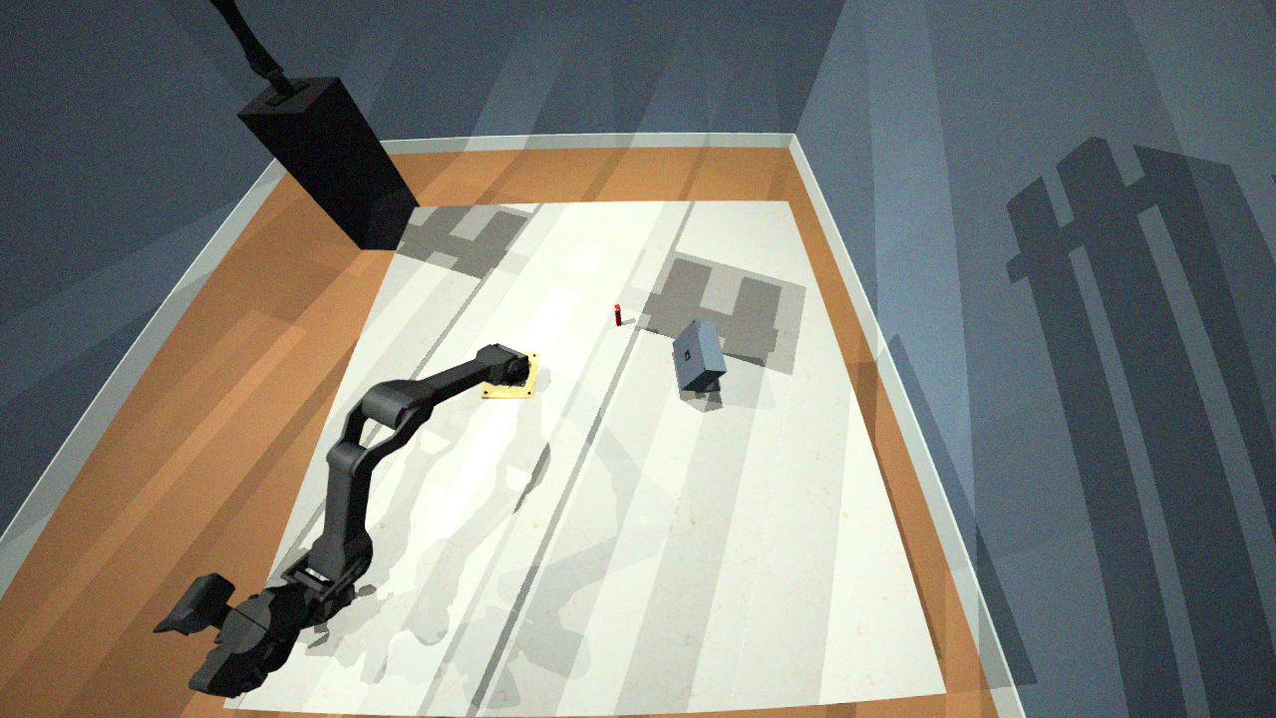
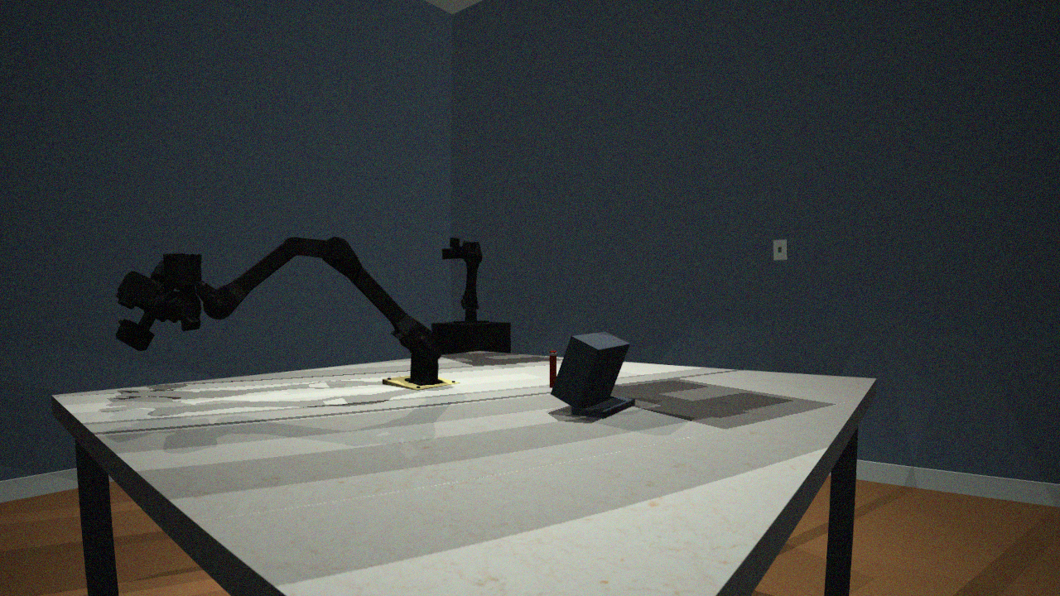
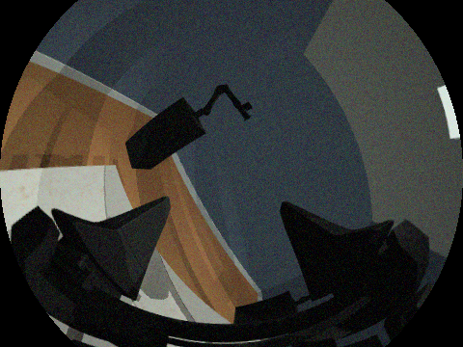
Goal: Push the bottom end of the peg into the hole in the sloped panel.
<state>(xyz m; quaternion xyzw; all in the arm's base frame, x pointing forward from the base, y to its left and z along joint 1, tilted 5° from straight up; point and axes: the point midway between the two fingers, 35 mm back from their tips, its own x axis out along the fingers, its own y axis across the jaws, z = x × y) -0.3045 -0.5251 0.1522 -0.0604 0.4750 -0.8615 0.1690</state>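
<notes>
Right now the sloped panel is 770 mm ahead of my gripper tip, 580 mm to the left of it and 120 mm below it. The rest, counted from my gripper tip: red peg: 700 mm to the left, 570 mm ahead, 130 mm below.
</notes>
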